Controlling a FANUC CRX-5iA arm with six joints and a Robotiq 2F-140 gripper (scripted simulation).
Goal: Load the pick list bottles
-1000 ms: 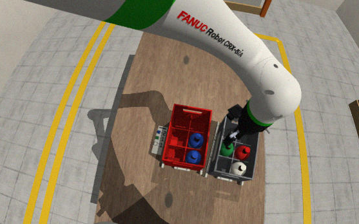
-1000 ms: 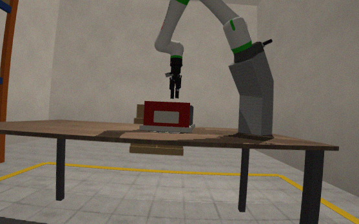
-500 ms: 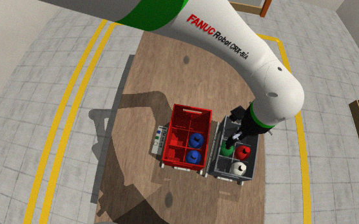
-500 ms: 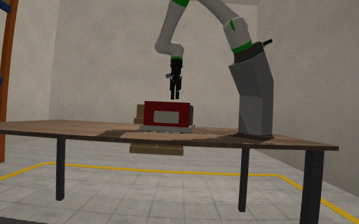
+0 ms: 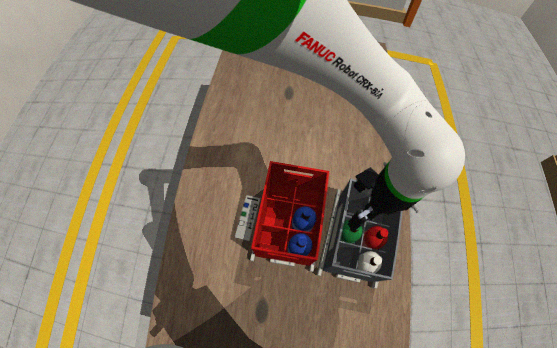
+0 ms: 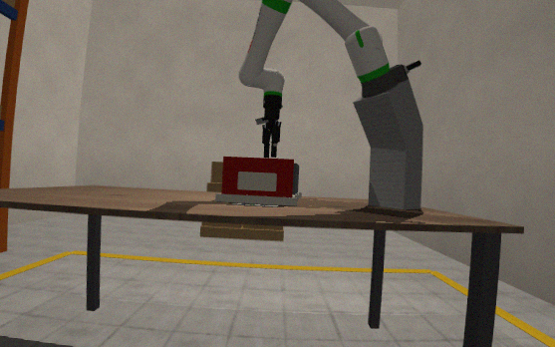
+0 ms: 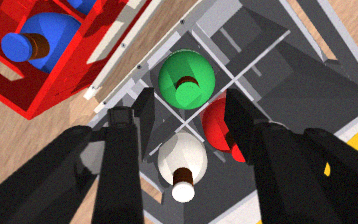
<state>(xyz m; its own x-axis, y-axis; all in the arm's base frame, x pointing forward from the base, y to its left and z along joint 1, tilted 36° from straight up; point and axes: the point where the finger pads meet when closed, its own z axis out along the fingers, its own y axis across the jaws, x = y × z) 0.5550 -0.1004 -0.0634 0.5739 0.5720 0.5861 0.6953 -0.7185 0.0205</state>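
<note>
Now: hand 14 cm above the green-label bottle. The rest, counted from my hand: grey crate (15 cm below, 4 cm to the right); white-label bottle (14 cm below, 9 cm to the right, 8 cm behind); red-label bottle (14 cm below, 9 cm to the right, 1 cm ahead).
</note>
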